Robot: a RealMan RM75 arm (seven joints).
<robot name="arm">
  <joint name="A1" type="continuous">
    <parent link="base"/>
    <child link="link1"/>
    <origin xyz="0 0 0.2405" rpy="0 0 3.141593"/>
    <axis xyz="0 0 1"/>
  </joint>
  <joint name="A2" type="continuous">
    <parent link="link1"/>
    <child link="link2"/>
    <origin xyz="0 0 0" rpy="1.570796 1.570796 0"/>
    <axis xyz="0 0 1"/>
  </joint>
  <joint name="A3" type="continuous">
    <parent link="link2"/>
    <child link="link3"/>
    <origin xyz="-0.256 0 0" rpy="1.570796 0 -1.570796"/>
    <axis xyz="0 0 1"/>
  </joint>
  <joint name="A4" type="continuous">
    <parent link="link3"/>
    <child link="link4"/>
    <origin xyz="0 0 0" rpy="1.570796 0 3.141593"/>
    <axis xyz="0 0 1"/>
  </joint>
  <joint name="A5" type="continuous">
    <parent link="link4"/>
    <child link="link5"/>
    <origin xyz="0 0.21 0" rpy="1.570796 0 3.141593"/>
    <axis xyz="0 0 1"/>
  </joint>
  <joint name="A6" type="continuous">
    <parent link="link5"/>
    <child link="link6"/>
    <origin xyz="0 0 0" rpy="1.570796 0 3.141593"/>
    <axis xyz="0 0 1"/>
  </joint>
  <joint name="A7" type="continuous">
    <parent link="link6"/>
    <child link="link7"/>
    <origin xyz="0 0.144 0" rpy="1.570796 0 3.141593"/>
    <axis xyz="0 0 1"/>
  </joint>
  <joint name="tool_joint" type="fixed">
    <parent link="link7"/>
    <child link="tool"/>
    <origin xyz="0 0 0"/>
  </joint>
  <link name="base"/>
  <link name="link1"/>
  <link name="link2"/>
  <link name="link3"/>
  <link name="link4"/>
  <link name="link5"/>
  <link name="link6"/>
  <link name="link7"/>
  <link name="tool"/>
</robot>
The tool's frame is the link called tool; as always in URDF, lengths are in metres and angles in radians. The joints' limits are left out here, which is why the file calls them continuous.
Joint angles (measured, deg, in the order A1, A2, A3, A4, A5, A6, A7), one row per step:
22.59 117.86 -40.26 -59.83 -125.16 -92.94 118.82
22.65 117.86 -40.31 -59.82 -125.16 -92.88 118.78
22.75 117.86 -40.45 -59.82 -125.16 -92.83 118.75
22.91 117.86 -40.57 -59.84 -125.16 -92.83 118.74
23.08 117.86 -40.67 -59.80 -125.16 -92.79 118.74
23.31 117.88 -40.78 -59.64 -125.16 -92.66 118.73
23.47 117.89 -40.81 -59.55 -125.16 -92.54 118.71
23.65 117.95 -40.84 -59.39 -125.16 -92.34 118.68
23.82 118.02 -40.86 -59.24 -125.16 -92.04 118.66
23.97 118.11 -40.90 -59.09 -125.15 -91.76 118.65
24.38 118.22 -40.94 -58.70 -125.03 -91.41 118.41
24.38 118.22 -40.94 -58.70 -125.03 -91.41 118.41
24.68 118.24 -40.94 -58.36 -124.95 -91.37 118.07
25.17 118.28 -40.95 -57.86 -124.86 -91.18 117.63
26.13 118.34 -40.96 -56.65 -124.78 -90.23 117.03
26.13 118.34 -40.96 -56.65 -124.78 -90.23 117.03
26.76 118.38 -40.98 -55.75 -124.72 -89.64 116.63
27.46 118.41 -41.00 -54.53 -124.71 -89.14 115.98
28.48 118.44 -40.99 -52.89 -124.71 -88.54 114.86
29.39 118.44 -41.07 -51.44 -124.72 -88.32 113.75
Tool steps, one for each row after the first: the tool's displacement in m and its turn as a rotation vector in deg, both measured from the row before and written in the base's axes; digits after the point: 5 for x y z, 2 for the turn. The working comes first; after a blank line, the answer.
Tool pose at each row, in the base's axes (x y z in m, rotation vector in deg; the steps are taken from these numbers as rounded here):
0.29409 0.31301 0.06275 -141.84 75.55 23.75
0.29378 0.31343 0.06263 -141.90 75.41 23.72
0.29308 0.31402 0.06229 -142.09 75.20 23.62
0.29199 0.31485 0.06202 -142.33 74.94 23.55
0.29102 0.31572 0.06166 -142.52 74.75 23.52
0.28995 0.31689 0.06082 -142.70 74.60 23.54
0.28928 0.31780 0.06048 -142.76 74.46 23.58
0.28857 0.31882 0.05963 -142.79 74.36 23.67
0.28799 0.31999 0.05885 -142.70 74.27 23.78
0.28738 0.32100 0.05788 -142.64 74.22 23.90
0.28550 0.32318 0.05613 -142.86 73.81 24.26
0.28550 0.32318 0.05613 -142.86 73.81 24.26
0.28419 0.32431 0.05500 -143.28 73.39 24.47
0.28215 0.32642 0.05332 -143.77 72.78 24.75
0.27940 0.33130 0.04977 -144.05 72.08 25.22
0.27940 0.33130 0.04977 -144.05 72.08 25.22
0.27766 0.33422 0.04702 -144.29 71.75 25.54
0.27604 0.33670 0.04318 -144.85 71.42 25.81
0.27333 0.34015 0.03808 -145.81 70.59 26.13
0.27041 0.34245 0.03328 -147.11 69.70 26.32

-0.00031 0.00042 -0.00012 0.01 -0.05 0.10
-0.00070 0.00059 -0.00034 -0.07 -0.08 0.18
-0.00109 0.00083 -0.00027 -0.08 -0.06 0.24
-0.00097 0.00087 -0.00036 -0.07 -0.03 0.18
-0.00107 0.00117 -0.00084 -0.07 0.02 0.16
-0.00067 0.00091 -0.00034 0.02 0.00 0.11
-0.00071 0.00102 -0.00085 0.04 0.04 0.08
-0.00058 0.00117 -0.00078 0.13 0.02 0.02
-0.00061 0.00101 -0.00097 0.09 0.05 0.02
-0.00188 0.00218 -0.00175 0.08 0.18 0.36
0.00000 0.00000 0.00000 0.00 0.00 0.00
-0.00131 0.00113 -0.00113 -0.10 0.13 0.44
-0.00204 0.00211 -0.00168 -0.06 0.14 0.58
-0.00275 0.00488 -0.00355 0.18 0.19 0.56
0.00000 0.00000 0.00000 0.00 0.00 0.00
-0.00174 0.00292 -0.00275 0.02 0.18 0.32
-0.00162 0.00248 -0.00384 -0.25 0.23 0.45
-0.00271 0.00345 -0.00510 -0.34 0.22 0.90
-0.00292 0.00230 -0.00480 -0.62 0.20 1.06

